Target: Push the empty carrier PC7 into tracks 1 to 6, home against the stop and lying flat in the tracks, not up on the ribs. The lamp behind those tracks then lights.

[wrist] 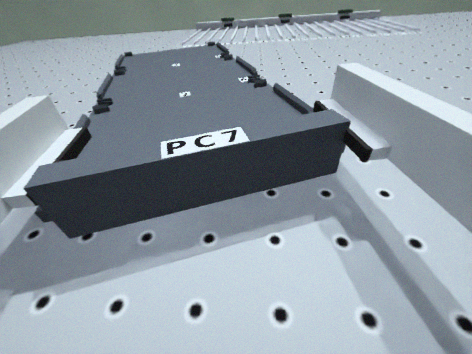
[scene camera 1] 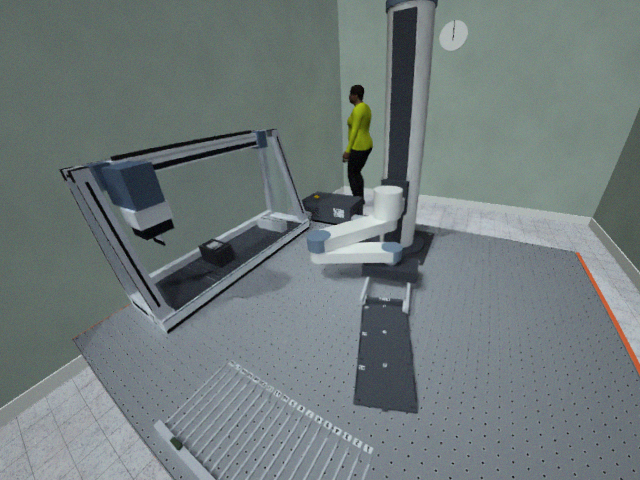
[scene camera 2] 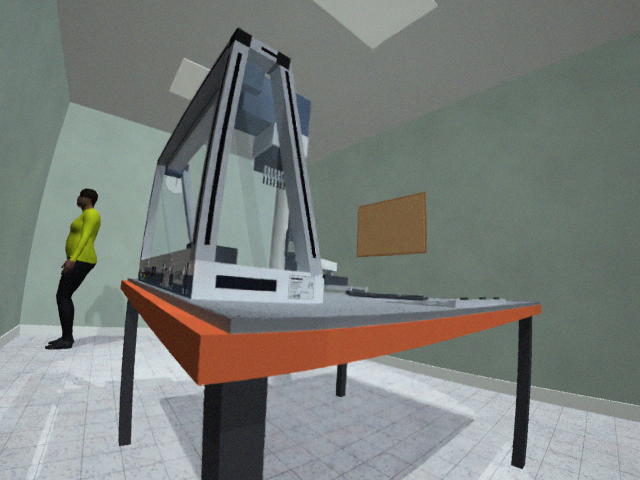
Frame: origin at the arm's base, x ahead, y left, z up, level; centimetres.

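Seen in the pictures: gripper, fingertip midpoint: (wrist: 202, 101) (scene camera 1: 383, 306) (scene camera 2: 359, 288).
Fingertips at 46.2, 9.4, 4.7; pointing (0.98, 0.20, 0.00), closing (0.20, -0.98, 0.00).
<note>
Offsets run from my fingertips to a thing's middle, as dx, dy, dz. "spot": to the spot under its first point. Level surfaces: height alone.
The empty carrier PC7 {+11.5, +4.6, -1.8} (scene camera 1: 385, 351) (wrist: 165, 110) is a long dark grey plate with a raised, labelled near end. My gripper (scene camera 1: 385, 305) (wrist: 202, 101) is shut on PC7 at that near end, one white finger on each side. In the wrist view a shadow lies on the table below the near end. The ribbed tracks {spot: +39.5, -11.5, -3.1} (scene camera 1: 268, 413) (wrist: 300, 34) lie beyond the carrier's far end, apart from it. Their stop bar (scene camera 1: 188, 459) (wrist: 255, 21) runs along the far side with small dark lamps; none shows lit. Part of the tracks is cut off in scene camera 1.
A framed gantry machine (scene camera 1: 227, 279) (scene camera 2: 253, 284) stands on the left of the perforated table {dz -3.4} (scene camera 1: 491, 335) (scene camera 2: 320, 312) in scene camera 1, with a small black box {spot: +9.8, -61.1, +8.4} (scene camera 1: 217, 252) inside. A dark case {spot: -49.7, -44.5, +6.7} (scene camera 1: 332, 207) stands behind. A person (scene camera 1: 360, 129) (scene camera 2: 82, 237) stands beyond the table.
</note>
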